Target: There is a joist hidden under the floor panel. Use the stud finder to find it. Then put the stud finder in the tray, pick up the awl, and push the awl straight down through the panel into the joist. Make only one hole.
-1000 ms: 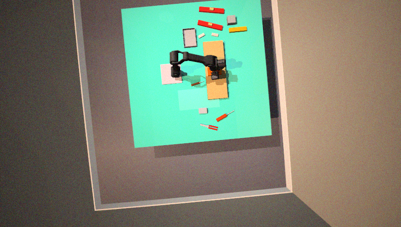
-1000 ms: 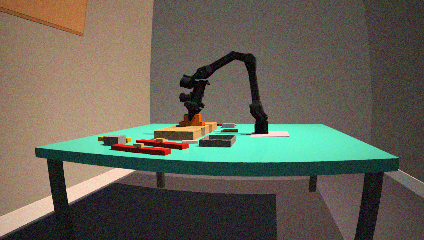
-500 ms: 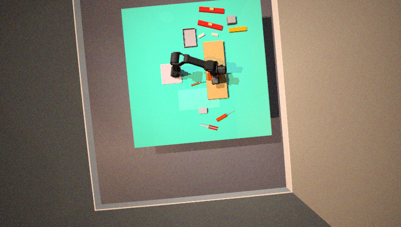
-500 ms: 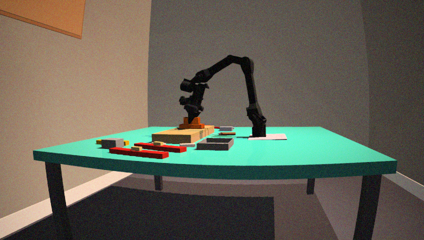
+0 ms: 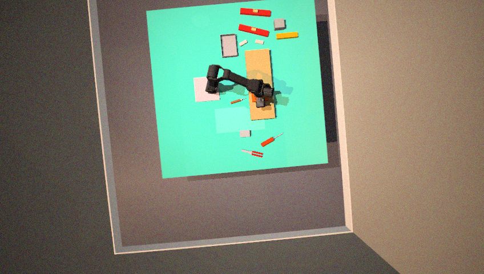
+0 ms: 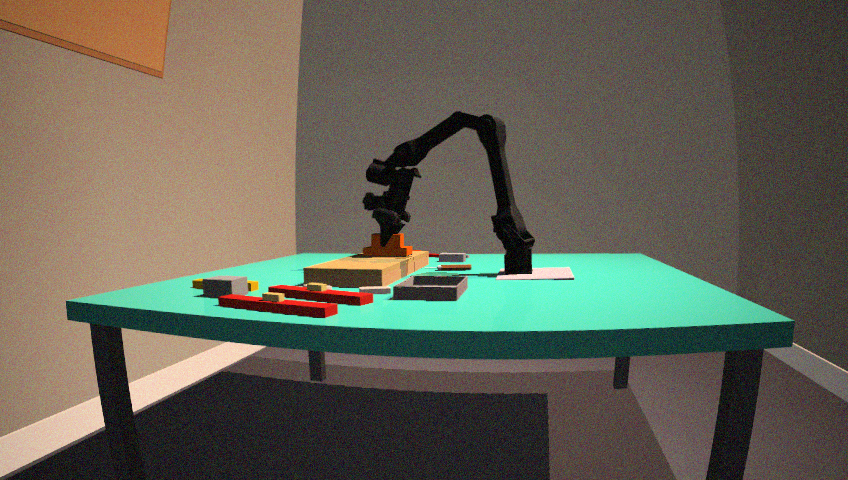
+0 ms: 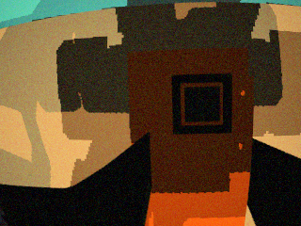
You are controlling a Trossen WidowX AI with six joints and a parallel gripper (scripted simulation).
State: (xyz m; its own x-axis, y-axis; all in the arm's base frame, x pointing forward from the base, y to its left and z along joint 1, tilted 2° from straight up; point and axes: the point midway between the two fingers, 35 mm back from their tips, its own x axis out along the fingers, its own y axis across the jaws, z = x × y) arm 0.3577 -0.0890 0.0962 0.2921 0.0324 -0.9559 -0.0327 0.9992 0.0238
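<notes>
The grey tray lies 22 cm behind my gripper tip, 41 cm to the left of it and 5 cm below it. The rest, counted from my gripper tip: orange stud finder 1 cm ahead, 2 cm above; then awl 16 cm behind, 1 cm to the right, 6 cm below; then red screwdriver 9 cm ahead, 31 cm to the right, 5 cm below.
</notes>
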